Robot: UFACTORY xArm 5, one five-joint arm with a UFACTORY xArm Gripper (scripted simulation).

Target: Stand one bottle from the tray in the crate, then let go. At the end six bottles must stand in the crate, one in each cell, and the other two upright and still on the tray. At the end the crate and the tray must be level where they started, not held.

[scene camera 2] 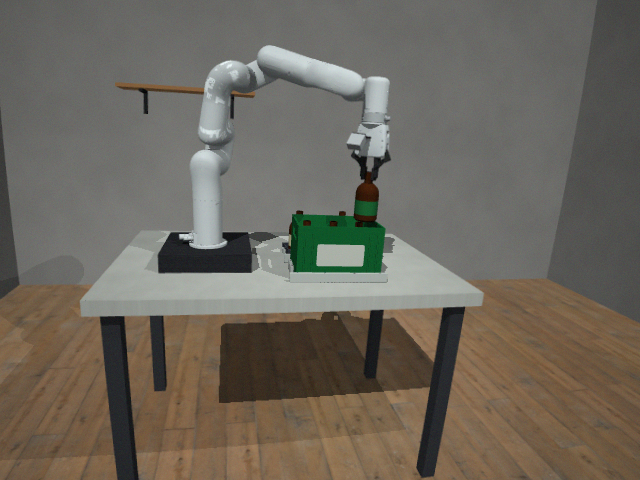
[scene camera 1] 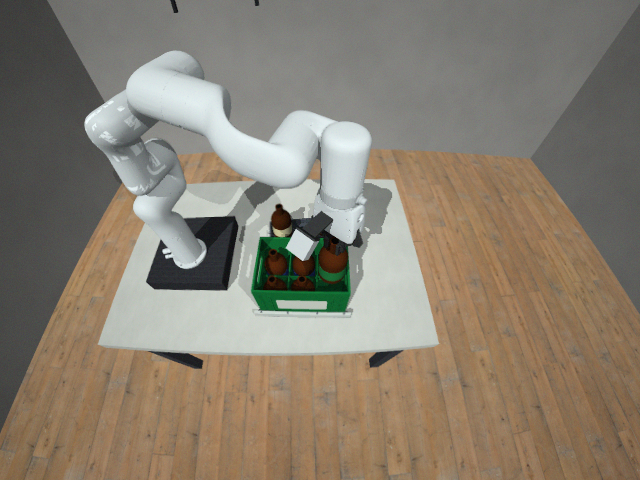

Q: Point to a brown bottle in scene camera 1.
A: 331, 268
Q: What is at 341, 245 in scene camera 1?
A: The gripper.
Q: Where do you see a green crate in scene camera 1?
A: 322, 299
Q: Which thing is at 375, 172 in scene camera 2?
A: The gripper.
